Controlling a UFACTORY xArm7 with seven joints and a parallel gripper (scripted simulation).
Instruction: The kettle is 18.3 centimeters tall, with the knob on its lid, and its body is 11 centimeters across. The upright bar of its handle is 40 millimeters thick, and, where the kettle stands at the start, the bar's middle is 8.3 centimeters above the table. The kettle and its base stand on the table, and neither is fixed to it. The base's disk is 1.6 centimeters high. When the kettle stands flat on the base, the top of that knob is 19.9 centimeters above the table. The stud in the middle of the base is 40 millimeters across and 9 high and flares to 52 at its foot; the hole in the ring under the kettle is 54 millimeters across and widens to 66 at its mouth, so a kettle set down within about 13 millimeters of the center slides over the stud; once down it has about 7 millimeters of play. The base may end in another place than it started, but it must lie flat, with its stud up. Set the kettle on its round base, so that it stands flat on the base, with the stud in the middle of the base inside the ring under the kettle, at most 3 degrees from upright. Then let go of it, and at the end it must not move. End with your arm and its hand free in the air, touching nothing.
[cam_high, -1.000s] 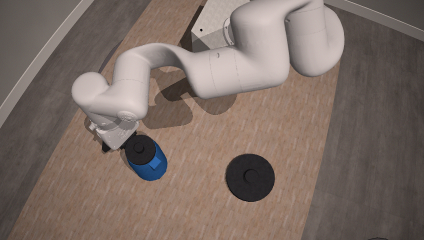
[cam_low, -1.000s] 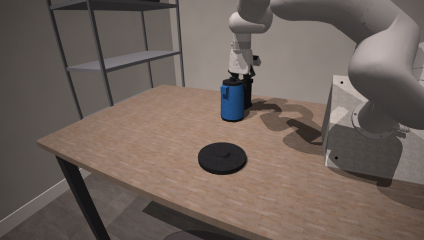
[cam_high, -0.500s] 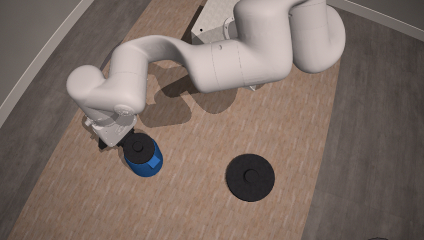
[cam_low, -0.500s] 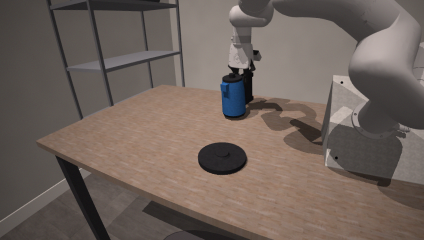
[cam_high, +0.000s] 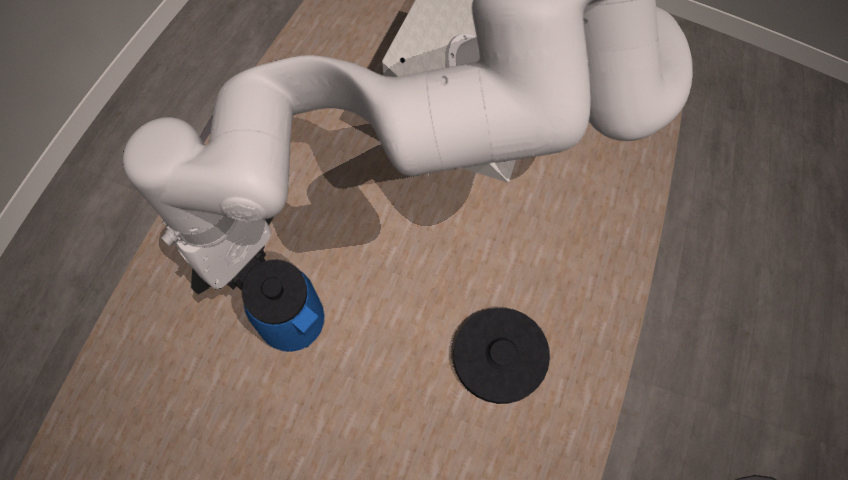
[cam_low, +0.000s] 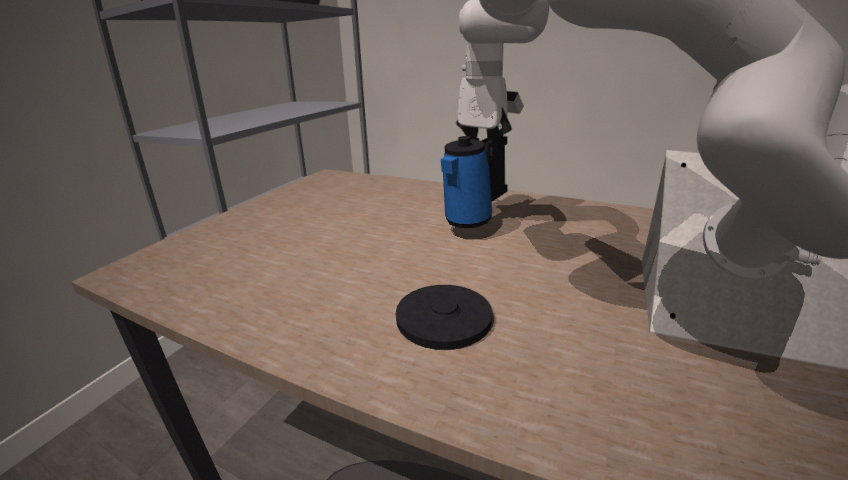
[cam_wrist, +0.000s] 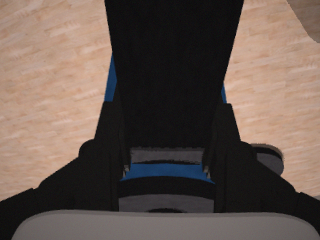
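My gripper is now 20 mm to the right of the blue kettle and 50 mm above it. Round my hand: round black base (90 mm behind, 360 mm to the left, 170 mm below).
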